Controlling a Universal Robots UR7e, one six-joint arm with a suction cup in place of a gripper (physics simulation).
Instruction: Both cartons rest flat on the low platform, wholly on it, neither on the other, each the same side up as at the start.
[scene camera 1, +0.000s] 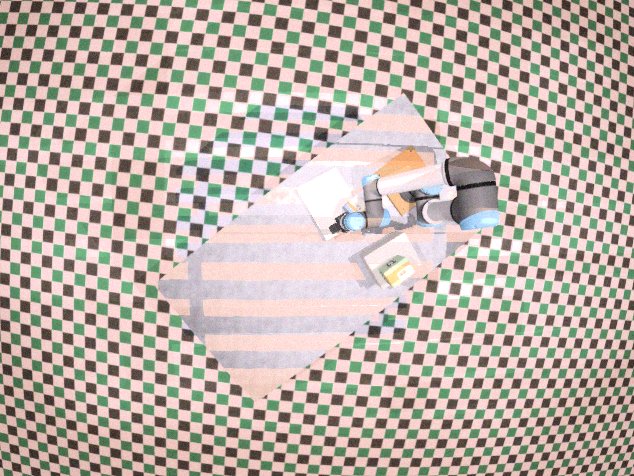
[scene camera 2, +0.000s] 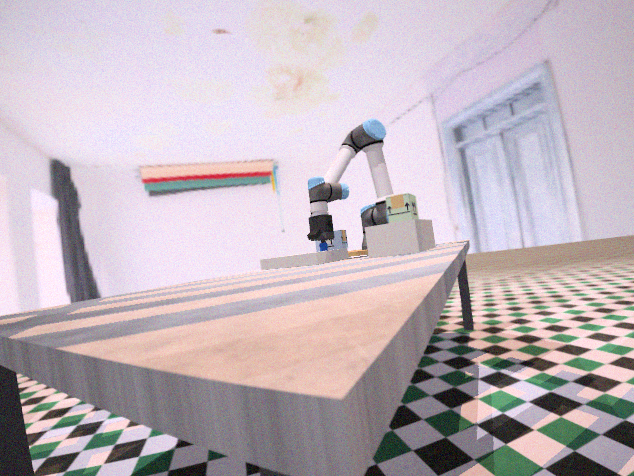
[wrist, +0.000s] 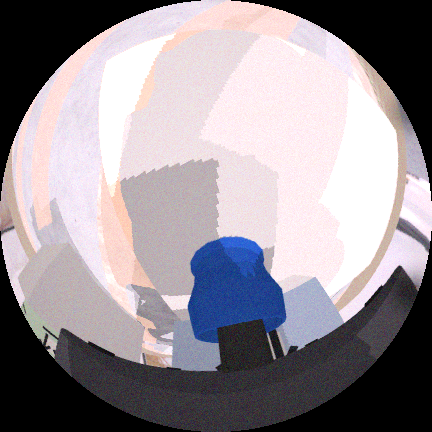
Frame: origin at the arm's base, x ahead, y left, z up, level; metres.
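Seen in the pictures: hand at its tool point: (scene camera 2: 324, 250) (wrist: 227, 267).
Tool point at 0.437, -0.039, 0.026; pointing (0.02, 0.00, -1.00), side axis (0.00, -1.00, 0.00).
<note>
A point is followed by its place in that frame, as x, y, z.
The blue carton (scene camera 1: 351, 206) {0.366, -0.090, 0.107} (scene camera 2: 337, 241) {0.373, -0.005, 0.058} (wrist: 312, 305) {0.393, -0.094, 0.047} stands upright at the robot-side edge of the low white platform (scene camera 1: 320, 189) {0.446, -0.248, 0.024} (scene camera 2: 286, 262) {0.554, -0.156, -0.002} (wrist: 300, 125); the arm hides much of it, so I cannot tell whether it is wholly on. My gripper's blue suction cup (scene camera 2: 323, 249) (wrist: 227, 247) points down beside the carton's side, low over the platform and not on the carton's top; it holds nothing that I can see. Whether it touches the carton is hidden. The green carton (scene camera 1: 393, 266) {0.351, 0.254, 0.197} (scene camera 2: 403, 209) {0.403, 0.320, 0.140} (wrist: 36, 315) stands upright on the tall grey block (scene camera 1: 378, 251) {0.357, 0.179, 0.096} (scene camera 2: 390, 238) {0.437, 0.266, 0.039} (wrist: 87, 295) {0.361, 0.165, 0.007}.
The tall block stands to one side of the low platform, across a gap on the striped table (scene camera 1: 245, 286) {1.072, -0.004, -0.023} (scene camera 2: 230, 338) {1.370, 0.504, -0.024} (wrist: 80, 135) {0.541, 0.071, -0.024}. An orange panel (scene camera 1: 404, 161) {-0.044, -0.152, 0.000} (scene camera 2: 358, 253) {0.135, -0.038, -0.013} lies by the robot's base, under the arm.
</note>
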